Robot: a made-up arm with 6 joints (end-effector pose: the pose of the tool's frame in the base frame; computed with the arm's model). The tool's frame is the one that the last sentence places. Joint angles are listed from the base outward.
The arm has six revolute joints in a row. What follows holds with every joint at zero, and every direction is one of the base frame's.
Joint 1 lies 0.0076 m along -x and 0.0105 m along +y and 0.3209 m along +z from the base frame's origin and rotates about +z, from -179.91 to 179.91 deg.
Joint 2 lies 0.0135 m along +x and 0.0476 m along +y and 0.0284 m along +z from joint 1 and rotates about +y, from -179.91 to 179.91 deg.
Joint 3 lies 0.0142 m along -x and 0.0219 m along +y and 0.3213 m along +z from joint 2 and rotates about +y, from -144.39 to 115.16 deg.
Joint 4 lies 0.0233 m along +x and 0.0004 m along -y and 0.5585 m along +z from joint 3 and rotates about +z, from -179.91 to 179.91 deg.
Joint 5 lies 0.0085 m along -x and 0.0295 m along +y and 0.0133 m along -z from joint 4 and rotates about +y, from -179.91 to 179.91 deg.
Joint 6 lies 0.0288 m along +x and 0.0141 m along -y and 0.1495 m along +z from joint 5 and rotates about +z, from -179.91 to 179.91 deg.
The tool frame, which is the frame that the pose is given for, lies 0.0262 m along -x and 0.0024 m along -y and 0.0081 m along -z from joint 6; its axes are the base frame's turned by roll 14.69, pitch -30.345 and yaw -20.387 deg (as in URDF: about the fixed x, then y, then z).
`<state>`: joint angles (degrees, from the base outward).
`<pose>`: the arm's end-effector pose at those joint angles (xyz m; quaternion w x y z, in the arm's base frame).
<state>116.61 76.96 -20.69 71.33 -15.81 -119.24</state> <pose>-0.4714 0.7729 0.8340 0.8731 -0.2268 -0.0733 0.4252</pose>
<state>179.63 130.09 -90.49 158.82 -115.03 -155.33</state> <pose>-0.7390 0.0300 0.4608 0.2816 -0.8335 0.1681 0.4447</pose>
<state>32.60 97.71 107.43 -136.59 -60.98 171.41</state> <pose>-0.1176 0.0962 -0.2325 0.4098 0.0721 -0.9092 0.0141</pose>
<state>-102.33 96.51 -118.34 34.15 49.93 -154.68</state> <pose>0.1088 -0.2412 0.9246 0.4340 0.5334 -0.1329 0.7138</pose>
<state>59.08 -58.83 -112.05 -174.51 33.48 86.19</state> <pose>-0.2230 -0.2111 -0.1466 0.3213 -0.9343 0.0696 0.1377</pose>
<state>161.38 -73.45 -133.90 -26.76 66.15 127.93</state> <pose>0.1540 -0.0469 -0.1371 0.5980 -0.4945 0.6292 -0.0437</pose>
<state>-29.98 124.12 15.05 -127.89 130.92 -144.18</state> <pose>0.4698 -0.2689 -0.1392 0.7732 0.2912 -0.3406 -0.4487</pose>
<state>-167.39 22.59 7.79 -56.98 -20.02 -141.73</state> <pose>-0.4877 -0.1967 1.2278 0.8757 0.2576 -0.3631 -0.1870</pose>
